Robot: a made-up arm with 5 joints.
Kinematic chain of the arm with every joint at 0, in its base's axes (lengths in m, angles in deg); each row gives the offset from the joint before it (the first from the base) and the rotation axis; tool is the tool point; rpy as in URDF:
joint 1: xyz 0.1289 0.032 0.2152 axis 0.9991 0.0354 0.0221
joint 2: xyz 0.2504 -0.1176 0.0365 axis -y
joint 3: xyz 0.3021 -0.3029 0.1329 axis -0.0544 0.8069 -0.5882
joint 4: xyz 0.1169 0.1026 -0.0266 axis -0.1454 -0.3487 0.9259
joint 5: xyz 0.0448 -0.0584 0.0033 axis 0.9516 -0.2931 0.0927
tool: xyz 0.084 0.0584 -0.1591 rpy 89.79 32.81 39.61
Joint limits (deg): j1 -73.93..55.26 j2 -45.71..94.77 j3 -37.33..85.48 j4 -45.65..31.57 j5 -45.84..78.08
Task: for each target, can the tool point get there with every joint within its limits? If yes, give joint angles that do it. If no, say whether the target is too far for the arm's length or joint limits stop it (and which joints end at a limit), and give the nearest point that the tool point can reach.
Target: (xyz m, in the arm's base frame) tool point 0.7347 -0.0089 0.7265
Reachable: yes | joints -19.58 41.91 -9.71 1.94 38.54
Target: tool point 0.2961 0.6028 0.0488
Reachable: no: joint limits stop it (at a limit: joint 1, joint 3, joint 4) | nearest point 0.2832 0.4504 0.4526 | short by 0.432 m
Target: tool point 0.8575 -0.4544 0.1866
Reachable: yes | joints 25.81 33.22 23.26 16.23 -34.72
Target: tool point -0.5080 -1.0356 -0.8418
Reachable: no: too far | nearest point 0.4064 -0.3728 -0.1924 | short by 1.303 m
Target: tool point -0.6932 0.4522 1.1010
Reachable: no: too far | nearest point 0.0604 0.2895 0.7367 | short by 0.853 m
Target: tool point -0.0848 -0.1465 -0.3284
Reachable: no: joint limits stop it (at a limit: joint 2, joint 3) | nearest point 0.3928 -0.1241 -0.3006 | short by 0.479 m
